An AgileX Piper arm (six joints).
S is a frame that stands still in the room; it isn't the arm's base.
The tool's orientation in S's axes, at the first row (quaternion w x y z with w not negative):
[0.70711 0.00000 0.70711 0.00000]
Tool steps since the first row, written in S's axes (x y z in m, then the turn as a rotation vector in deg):
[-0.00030 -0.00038 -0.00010 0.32 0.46 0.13]
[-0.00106 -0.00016 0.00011 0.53 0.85 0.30]
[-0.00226 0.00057 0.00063 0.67 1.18 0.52]
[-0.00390 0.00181 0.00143 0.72 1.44 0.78]
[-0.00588 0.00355 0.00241 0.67 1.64 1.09]
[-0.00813 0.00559 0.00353 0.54 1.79 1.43]
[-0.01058 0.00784 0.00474 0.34 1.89 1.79]
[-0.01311 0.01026 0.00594 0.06 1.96 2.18]
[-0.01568 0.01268 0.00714 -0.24 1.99 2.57]
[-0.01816 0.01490 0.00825 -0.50 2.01 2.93]
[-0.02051 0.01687 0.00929 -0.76 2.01 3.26]
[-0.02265 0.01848 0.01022 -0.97 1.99 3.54]
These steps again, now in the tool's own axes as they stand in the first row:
[0.00010 -0.00038 -0.00030 -0.13 0.46 0.32]
[-0.00011 -0.00016 -0.00106 -0.30 0.85 0.53]
[-0.00063 0.00057 -0.00226 -0.52 1.18 0.67]
[-0.00143 0.00181 -0.00390 -0.78 1.44 0.72]
[-0.00241 0.00355 -0.00588 -1.09 1.64 0.67]
[-0.00353 0.00559 -0.00813 -1.43 1.79 0.54]
[-0.00474 0.00784 -0.01058 -1.79 1.89 0.34]
[-0.00594 0.01026 -0.01311 -2.18 1.96 0.06]
[-0.00714 0.01268 -0.01568 -2.57 1.99 -0.24]
[-0.00825 0.01490 -0.01816 -2.93 2.01 -0.50]
[-0.00929 0.01687 -0.02051 -3.26 2.01 -0.76]
[-0.01022 0.01848 -0.02265 -3.54 1.99 -0.97]

